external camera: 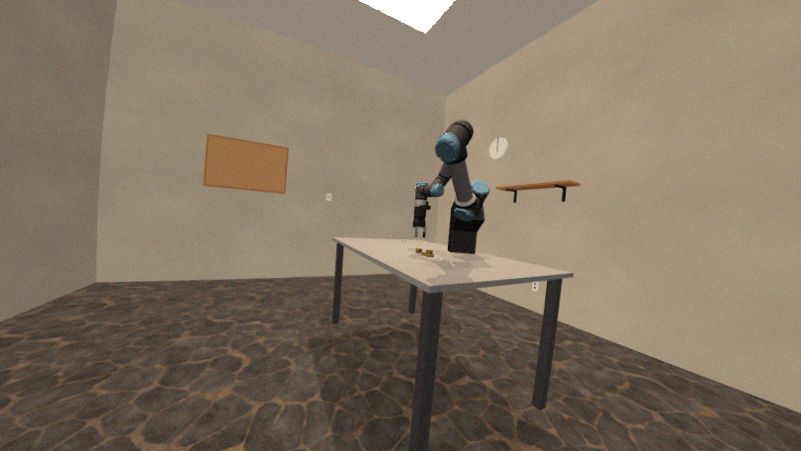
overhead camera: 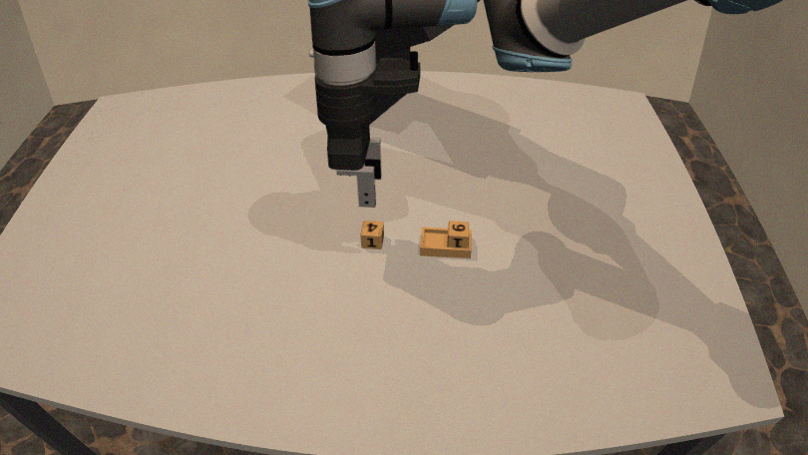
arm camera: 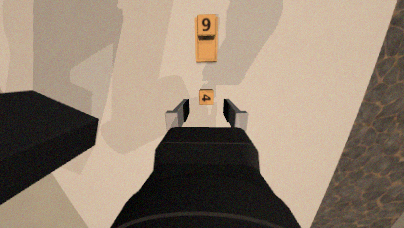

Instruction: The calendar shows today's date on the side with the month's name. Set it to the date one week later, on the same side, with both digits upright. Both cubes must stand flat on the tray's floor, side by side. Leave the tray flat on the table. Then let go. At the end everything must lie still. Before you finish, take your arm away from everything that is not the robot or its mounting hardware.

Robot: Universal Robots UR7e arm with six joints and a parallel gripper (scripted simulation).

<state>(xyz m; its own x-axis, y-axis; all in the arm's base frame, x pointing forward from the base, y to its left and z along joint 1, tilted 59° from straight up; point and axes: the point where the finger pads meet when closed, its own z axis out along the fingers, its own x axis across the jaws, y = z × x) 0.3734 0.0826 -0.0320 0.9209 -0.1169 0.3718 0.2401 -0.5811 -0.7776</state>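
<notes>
Right now my hand is 30 mm past the cube, 120 mm to the right of it and 90 mm above it. From my hand the other things lie so: orange tray: 30 mm behind, 100 mm to the left, 110 mm below.
</notes>
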